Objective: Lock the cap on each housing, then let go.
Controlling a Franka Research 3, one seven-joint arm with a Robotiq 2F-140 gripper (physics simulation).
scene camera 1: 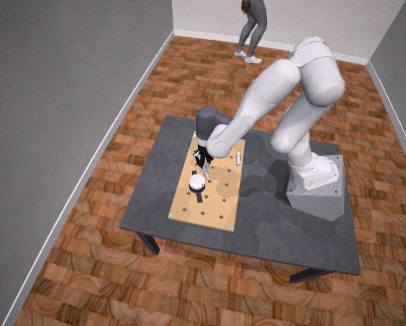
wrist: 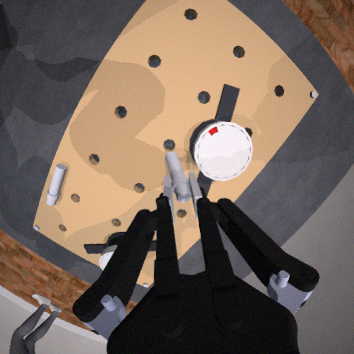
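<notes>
A white round cap with a red mark (scene camera 1: pixel 197 182) (wrist: pixel 223 151) sits on a black housing with flat bars on the board. A second housing with a white cap (wrist: pixel 108 259) is at the lower left of the wrist view, mostly hidden behind the gripper's finger linkage. My gripper (scene camera 1: pixel 205 166) (wrist: pixel 179 182) is shut on a grey pin and holds it by its thicker end, beside the first cap and over the board. The pin (wrist: pixel 175 169) tilts, its thin end pointing away from the fingers. Whether its tip touches the board is unclear.
The tan board (scene camera 1: pixel 216 218) (wrist: pixel 125 142) with several round holes lies on the dark table (scene camera 1: pixel 150 200). Another grey pin (scene camera 1: pixel 238 158) (wrist: pixel 57 184) lies near the board's edge. The arm's base stands at the right of the scene view. A person stands beyond the table.
</notes>
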